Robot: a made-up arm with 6 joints. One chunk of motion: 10 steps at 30 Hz.
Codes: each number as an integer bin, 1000 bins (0 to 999) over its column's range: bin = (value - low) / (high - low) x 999, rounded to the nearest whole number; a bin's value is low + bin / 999 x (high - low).
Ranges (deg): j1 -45..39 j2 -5..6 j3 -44..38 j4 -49..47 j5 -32..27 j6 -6..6
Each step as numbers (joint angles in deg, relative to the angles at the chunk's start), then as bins.
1 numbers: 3.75 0.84 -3.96 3.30 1.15 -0.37
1 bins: 580 530 488 544 561 469
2 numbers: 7.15 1.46 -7.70 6.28 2.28 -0.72
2 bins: 620 587 442 575 580 440
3 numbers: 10.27 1.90 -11.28 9.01 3.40 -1.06
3 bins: 657 627 399 604 599 411
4 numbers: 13.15 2.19 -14.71 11.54 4.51 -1.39
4 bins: 692 653 357 630 618 384
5 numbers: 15.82 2.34 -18.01 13.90 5.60 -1.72
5 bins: 723 667 317 655 637 356
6 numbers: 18.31 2.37 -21.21 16.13 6.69 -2.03
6 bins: 753 669 278 678 655 331
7 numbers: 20.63 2.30 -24.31 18.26 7.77 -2.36
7 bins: 781 663 240 700 673 303
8 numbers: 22.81 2.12 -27.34 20.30 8.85 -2.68
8 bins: 806 647 203 721 692 276
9 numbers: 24.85 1.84 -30.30 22.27 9.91 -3.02
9 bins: 831 621 167 742 710 248
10 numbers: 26.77 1.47 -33.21 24.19 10.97 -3.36
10 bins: 854 588 131 762 728 220
